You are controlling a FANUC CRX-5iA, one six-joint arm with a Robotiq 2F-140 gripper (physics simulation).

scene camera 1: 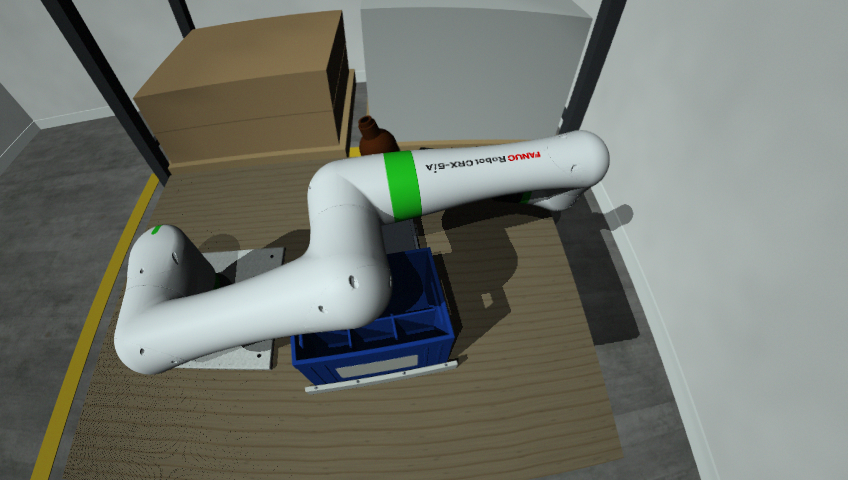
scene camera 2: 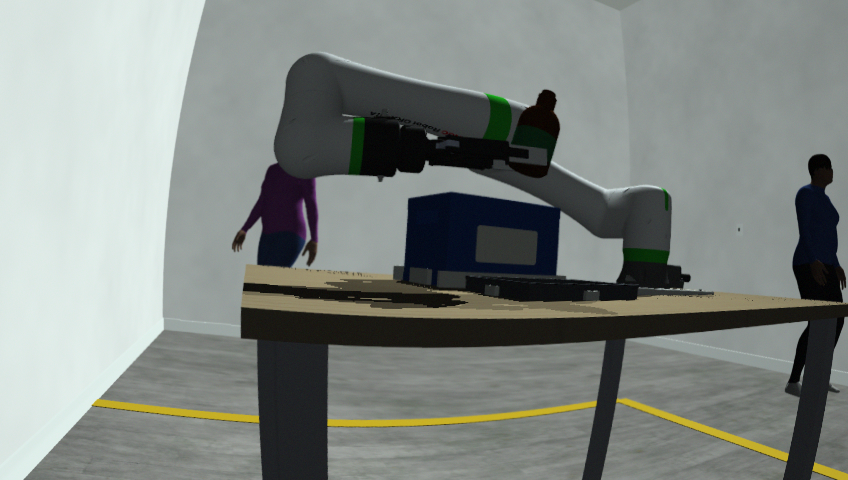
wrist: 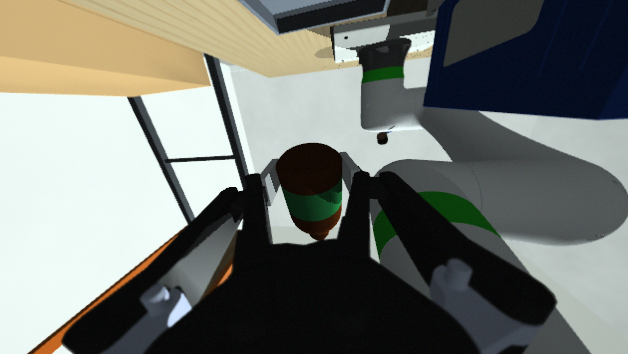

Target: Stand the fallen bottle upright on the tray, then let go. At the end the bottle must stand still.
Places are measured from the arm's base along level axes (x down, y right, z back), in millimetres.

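Where they show: gripper, between the fingertips: (scene camera 2: 536, 161) (wrist: 310, 165); arm's base, origin of its link: (scene camera 2: 643, 287) (wrist: 383, 47).
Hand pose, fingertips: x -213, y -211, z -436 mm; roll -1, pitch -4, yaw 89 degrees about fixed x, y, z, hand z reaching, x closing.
Each offset is from my fingertips to the centre of the thing.
The brown bottle {dy +1, dx -56, dz +3 mm} (scene camera 1: 377, 142) (scene camera 2: 540, 126) (wrist: 312, 172) with a green label is held in the air, neck up. It leans a little to the right in scene camera 2. My gripper (scene camera 2: 532, 155) (wrist: 310, 165) is shut on the bottle's lower part, reaching it nearly level from the side. In scene camera 1 the arm hides the gripper. The low dark tray {dy +16, dx +210, dz +57 mm} (scene camera 2: 553, 290) (wrist: 330, 18) lies on the table, well below the bottle's base, with a wide gap between them. The arm hides most of the tray in scene camera 1.
A tall blue crate {dy +279, dx +135, dz +20 mm} (scene camera 1: 440, 350) (scene camera 2: 431, 237) (wrist: 575, 65) with compartments stands beside the tray. Brown cartons (scene camera 1: 249, 113) and a large grey box (scene camera 1: 470, 77) stand beyond the table edge. Two people (scene camera 2: 288, 208) (scene camera 2: 816, 226) stand behind the table.
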